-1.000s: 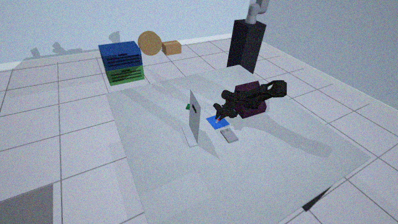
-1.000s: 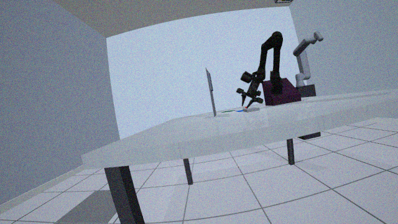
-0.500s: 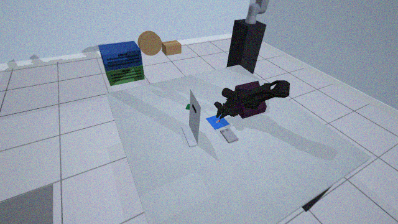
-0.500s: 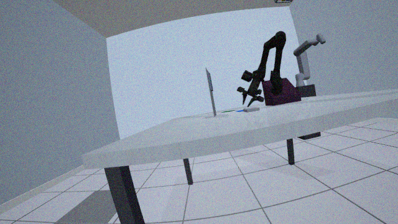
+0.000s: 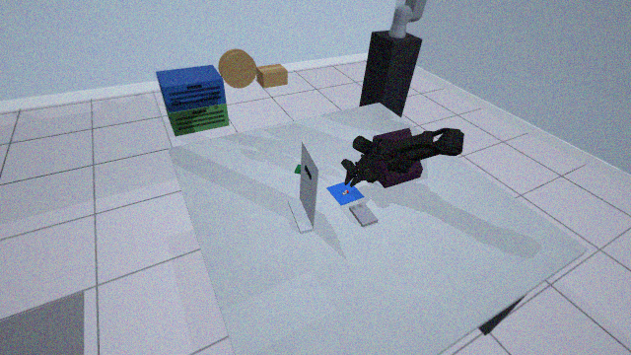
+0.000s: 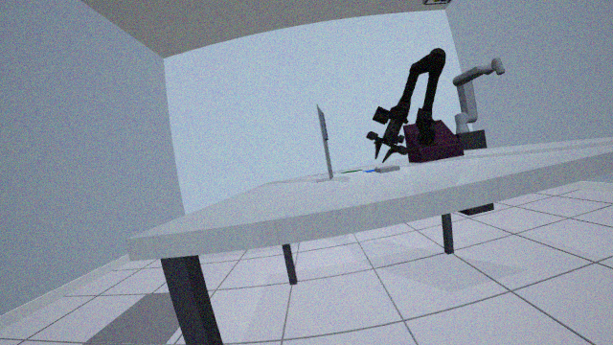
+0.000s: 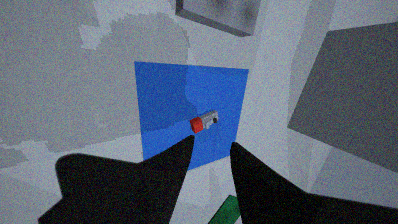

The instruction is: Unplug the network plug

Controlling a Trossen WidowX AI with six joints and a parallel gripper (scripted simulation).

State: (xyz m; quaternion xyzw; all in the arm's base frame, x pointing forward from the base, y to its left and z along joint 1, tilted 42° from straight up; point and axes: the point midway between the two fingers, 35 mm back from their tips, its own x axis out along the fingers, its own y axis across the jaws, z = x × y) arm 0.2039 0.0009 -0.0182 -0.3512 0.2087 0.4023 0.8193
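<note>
The network plug lies 10 mm ahead of my gripper tip, 10 mm to the left of it and 30 mm below it. The rest, counted from my gripper tip: blue marked square (10 mm ahead, 40 mm below); then flat grey slab (20 mm ahead, 150 mm to the left, 30 mm below); then green patch (100 mm ahead, 200 mm to the right, 40 mm below).
</note>
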